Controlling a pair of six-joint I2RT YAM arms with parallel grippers.
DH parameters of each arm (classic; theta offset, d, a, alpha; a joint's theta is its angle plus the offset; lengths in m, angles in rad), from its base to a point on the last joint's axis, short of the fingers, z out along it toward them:
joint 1: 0 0.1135 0.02 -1.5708
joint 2: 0 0 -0.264 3.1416
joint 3: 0.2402 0 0.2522 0
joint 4: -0.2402 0 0.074 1.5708
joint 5: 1.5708 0 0 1.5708
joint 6: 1.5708 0.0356 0 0
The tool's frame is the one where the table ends.
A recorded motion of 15 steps. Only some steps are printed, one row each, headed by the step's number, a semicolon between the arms.
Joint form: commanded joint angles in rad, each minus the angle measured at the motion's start. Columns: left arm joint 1, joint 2, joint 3, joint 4, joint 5, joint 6; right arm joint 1, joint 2, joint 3, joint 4, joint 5, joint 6.
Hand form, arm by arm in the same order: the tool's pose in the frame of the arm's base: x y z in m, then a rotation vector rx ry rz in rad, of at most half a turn. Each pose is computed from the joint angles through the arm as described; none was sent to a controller.
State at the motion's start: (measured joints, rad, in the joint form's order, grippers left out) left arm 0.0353 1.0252 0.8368 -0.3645 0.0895 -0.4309; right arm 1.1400 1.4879 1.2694 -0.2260 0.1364 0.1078
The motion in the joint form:
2: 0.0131 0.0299 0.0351 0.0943 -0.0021 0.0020; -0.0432 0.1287 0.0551 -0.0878 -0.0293 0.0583
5: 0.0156 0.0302 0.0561 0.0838 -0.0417 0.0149; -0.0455 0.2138 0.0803 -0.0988 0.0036 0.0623
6: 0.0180 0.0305 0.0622 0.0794 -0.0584 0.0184; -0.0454 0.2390 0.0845 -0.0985 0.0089 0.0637
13: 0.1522 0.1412 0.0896 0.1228 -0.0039 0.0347; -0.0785 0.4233 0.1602 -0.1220 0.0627 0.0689
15: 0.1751 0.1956 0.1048 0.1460 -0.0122 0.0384; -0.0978 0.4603 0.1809 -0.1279 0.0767 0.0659
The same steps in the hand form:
2: 0.2399 0.0085 0.3096 -0.4274 1.9926 -0.3283; 0.1740 0.3309 0.3018 -0.9472 2.0262 0.5945
5: 0.2401 0.0105 0.3158 -0.4385 1.9766 -0.2799; 0.1833 0.3445 0.2787 -0.9529 2.0854 0.5196
6: 0.2400 0.0117 0.3174 -0.4473 1.9719 -0.2597; 0.1855 0.3485 0.2707 -0.9580 2.1023 0.5020
13: 0.2613 0.0465 0.3055 -0.5407 1.9853 -0.2174; 0.2141 0.3690 0.2217 -0.9455 2.2140 0.3467
15: 0.2721 0.0553 0.2994 -0.5696 1.9926 -0.1918; 0.2248 0.3699 0.2128 -0.9291 2.2344 0.3068

